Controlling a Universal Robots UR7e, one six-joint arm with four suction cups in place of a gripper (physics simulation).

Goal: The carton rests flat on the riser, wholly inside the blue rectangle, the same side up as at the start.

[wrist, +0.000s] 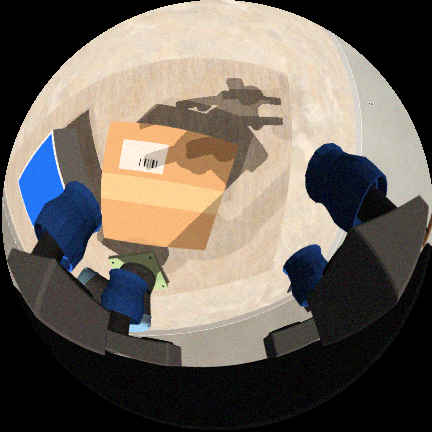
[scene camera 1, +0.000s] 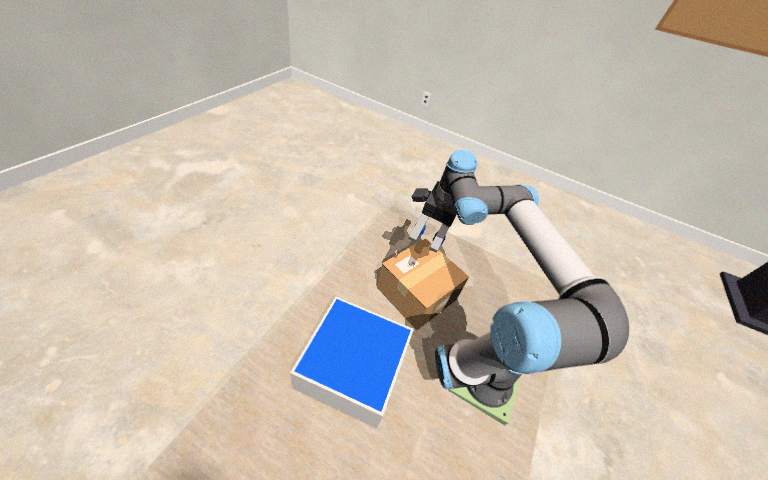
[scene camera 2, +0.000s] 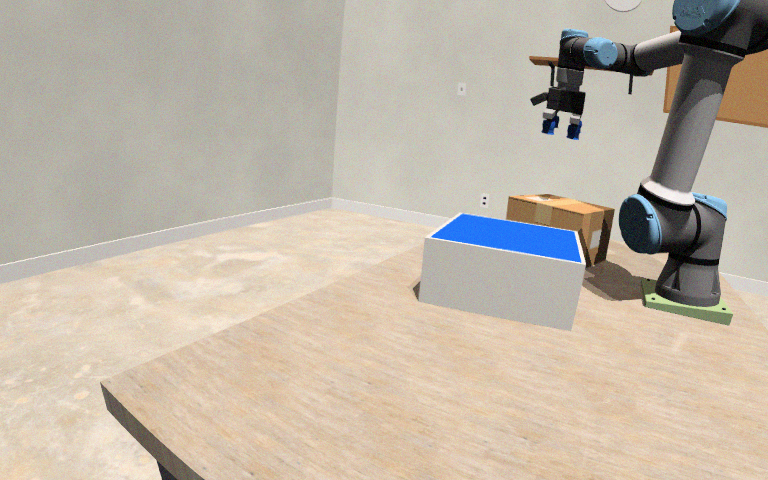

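A brown carton (scene camera 1: 433,280) (scene camera 2: 557,212) (wrist: 160,220) stands on the table behind the riser, with a white barcode label and a lighter tape strip on its top face. The riser (scene camera 1: 334,399) (scene camera 2: 498,283) is a light grey block; the blue rectangle (scene camera 1: 353,353) (scene camera 2: 509,236) (wrist: 40,180) covers most of its top and bears nothing. My suction gripper (scene camera 1: 427,240) (scene camera 2: 561,135) has blue cups and hangs above the carton, apart from it, with a clear gap in the scene camera 2 view. It holds nothing. The cups' shadow falls near the carton's label.
The arm's green base plate (scene camera 1: 504,416) (scene camera 2: 688,310) (wrist: 162,280) is on the table (scene camera 1: 271,430) (scene camera 2: 339,396), close to the carton and to the right of the riser. A wall shelf (scene camera 2: 543,60) is behind the arm. A dark object (scene camera 1: 750,300) stands at the far right.
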